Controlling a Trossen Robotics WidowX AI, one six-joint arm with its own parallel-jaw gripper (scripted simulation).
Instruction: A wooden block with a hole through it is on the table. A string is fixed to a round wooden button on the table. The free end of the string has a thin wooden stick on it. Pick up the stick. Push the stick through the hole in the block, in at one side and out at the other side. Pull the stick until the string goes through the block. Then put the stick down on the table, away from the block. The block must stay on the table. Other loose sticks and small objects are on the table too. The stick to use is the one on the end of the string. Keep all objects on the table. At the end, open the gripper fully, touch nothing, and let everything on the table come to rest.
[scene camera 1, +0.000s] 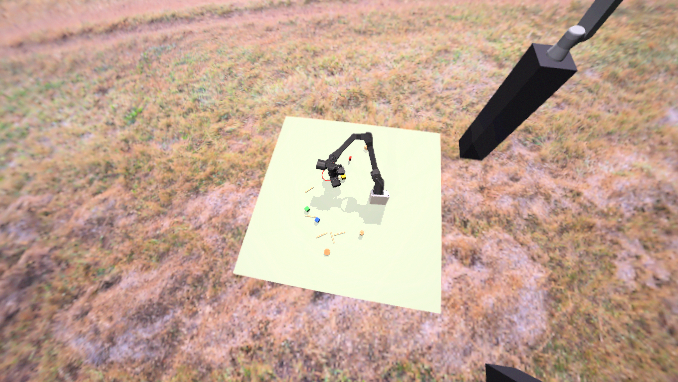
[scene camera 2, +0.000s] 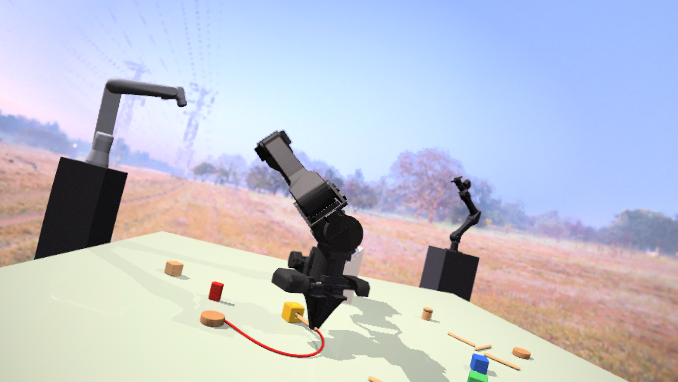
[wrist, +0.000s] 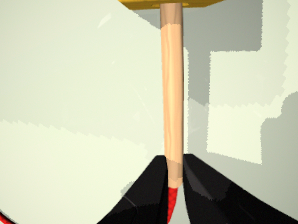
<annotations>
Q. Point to my gripper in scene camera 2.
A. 313, 329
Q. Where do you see my gripper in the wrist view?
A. At 173, 164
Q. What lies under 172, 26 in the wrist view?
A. A thin wooden stick.
</annotations>
